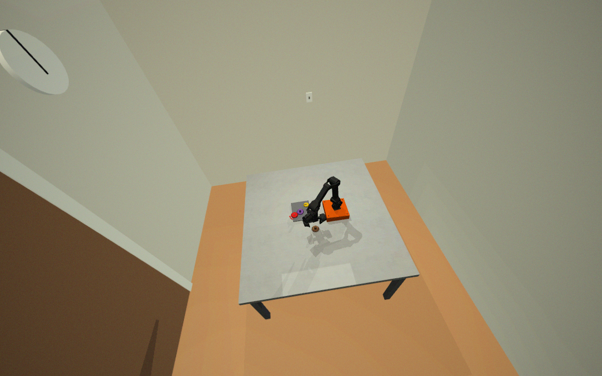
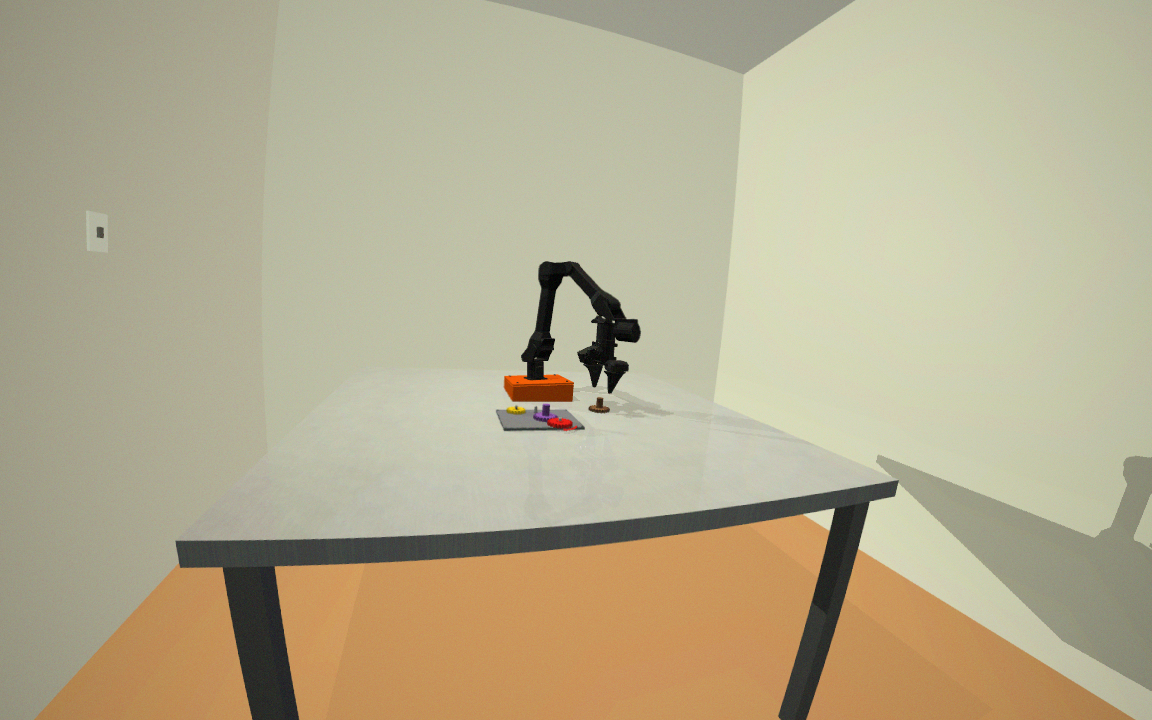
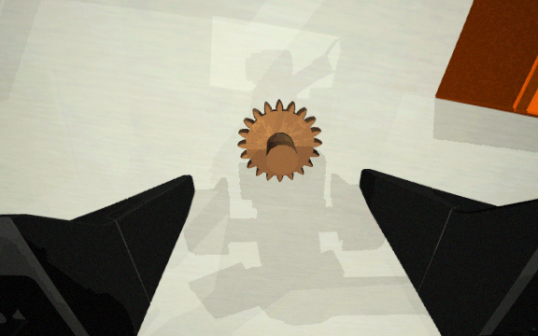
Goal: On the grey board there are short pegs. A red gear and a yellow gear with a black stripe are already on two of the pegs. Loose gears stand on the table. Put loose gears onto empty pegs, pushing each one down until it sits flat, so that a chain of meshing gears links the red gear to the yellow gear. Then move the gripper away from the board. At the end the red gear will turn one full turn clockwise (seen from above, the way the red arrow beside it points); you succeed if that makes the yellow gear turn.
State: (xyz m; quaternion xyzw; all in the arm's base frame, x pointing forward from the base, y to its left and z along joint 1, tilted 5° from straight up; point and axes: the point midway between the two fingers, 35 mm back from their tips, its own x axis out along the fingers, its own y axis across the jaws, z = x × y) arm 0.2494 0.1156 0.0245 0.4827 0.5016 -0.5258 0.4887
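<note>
Right now the brown gear is 50 mm below my gripper tip. From my gripper tip the other things lie so: purple gear: 210 mm to the right, 60 mm ahead, 40 mm below; red gear: 200 mm to the right, 120 mm ahead, 50 mm below; red arrow: 190 mm to the right, 160 mm ahead, 60 mm below.
</note>
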